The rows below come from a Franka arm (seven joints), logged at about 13 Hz.
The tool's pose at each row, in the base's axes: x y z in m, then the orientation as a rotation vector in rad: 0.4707 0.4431 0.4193 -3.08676 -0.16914 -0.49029; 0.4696 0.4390 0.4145 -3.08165 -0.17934 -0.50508; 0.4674 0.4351 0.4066 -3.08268 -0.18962 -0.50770; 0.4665 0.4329 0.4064 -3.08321 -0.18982 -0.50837; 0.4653 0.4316 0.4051 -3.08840 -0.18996 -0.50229; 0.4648 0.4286 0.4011 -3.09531 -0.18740 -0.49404
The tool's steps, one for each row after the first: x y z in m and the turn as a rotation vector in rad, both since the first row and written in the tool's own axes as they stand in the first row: -0.0030 0.0039 0.0041 0.00261 0.00991 -0.00633; -0.0079 0.0075 0.0108 0.00153 0.01131 -0.01310; -0.0090 0.0096 0.0107 0.00090 0.01164 -0.01331; -0.0107 0.0108 0.0115 -0.00297 0.00706 -0.01382; -0.0127 0.0137 0.0151 -0.00822 0.00089 -0.01276
